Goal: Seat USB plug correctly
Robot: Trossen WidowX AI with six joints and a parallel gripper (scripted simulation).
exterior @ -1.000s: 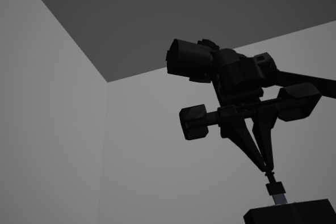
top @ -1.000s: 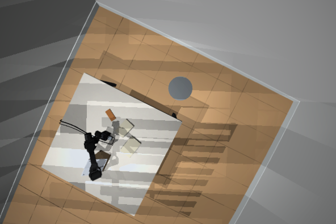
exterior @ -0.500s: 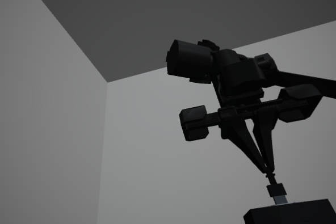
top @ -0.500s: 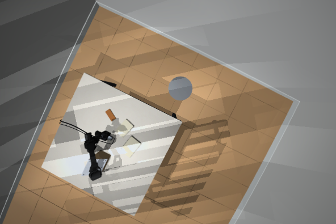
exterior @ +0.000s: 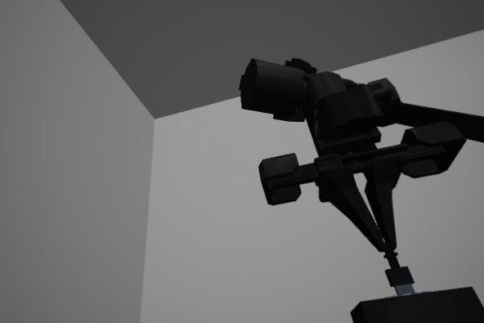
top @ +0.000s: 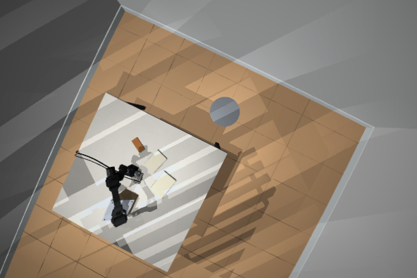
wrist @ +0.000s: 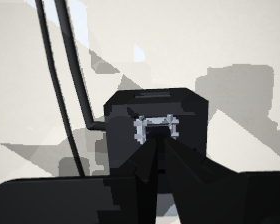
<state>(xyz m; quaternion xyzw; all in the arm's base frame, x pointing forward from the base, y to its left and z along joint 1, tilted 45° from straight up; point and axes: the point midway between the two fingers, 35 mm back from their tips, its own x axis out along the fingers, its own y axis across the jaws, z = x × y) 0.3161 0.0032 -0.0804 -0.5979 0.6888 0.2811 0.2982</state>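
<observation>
The USB plug is 2 cm below my gripper tip. Round my gripper tip: orange block (24 cm ahead, 11 cm below, 1 cm to the left).
</observation>
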